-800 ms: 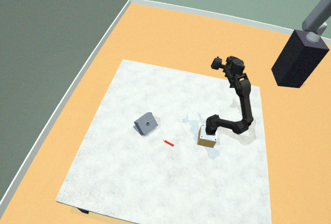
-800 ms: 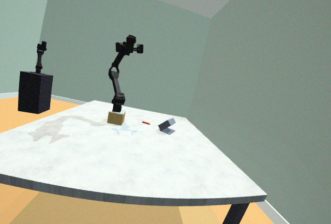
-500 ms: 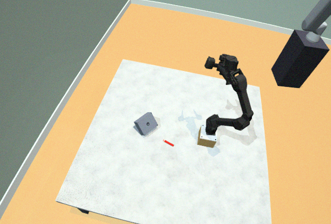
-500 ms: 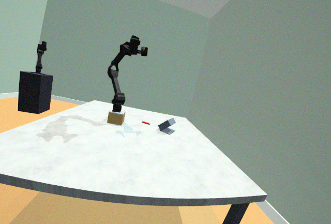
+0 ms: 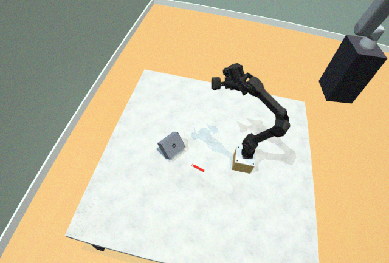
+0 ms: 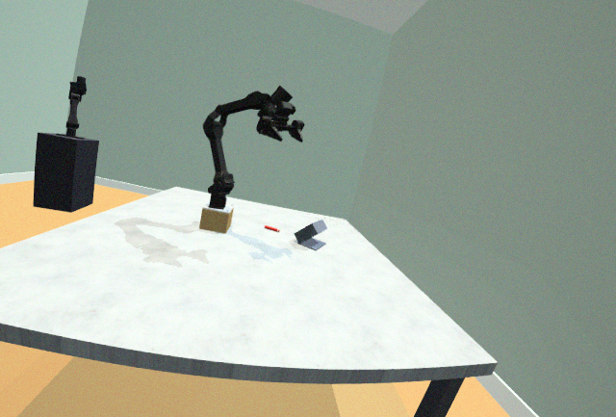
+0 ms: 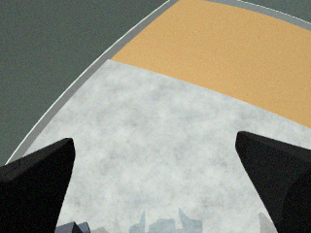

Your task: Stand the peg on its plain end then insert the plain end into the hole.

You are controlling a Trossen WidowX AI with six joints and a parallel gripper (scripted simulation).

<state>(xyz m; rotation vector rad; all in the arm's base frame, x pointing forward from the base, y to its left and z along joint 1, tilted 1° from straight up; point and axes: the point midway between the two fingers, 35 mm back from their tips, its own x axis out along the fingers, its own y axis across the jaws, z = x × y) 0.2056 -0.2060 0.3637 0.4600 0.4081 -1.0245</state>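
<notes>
My gripper tip is 8 cm short of the red peg, 30 cm to the right of it and 43 cm above it. Round my gripper tip: grey sloped panel 23 cm ahead, 19 cm to the left, 38 cm below.
</notes>
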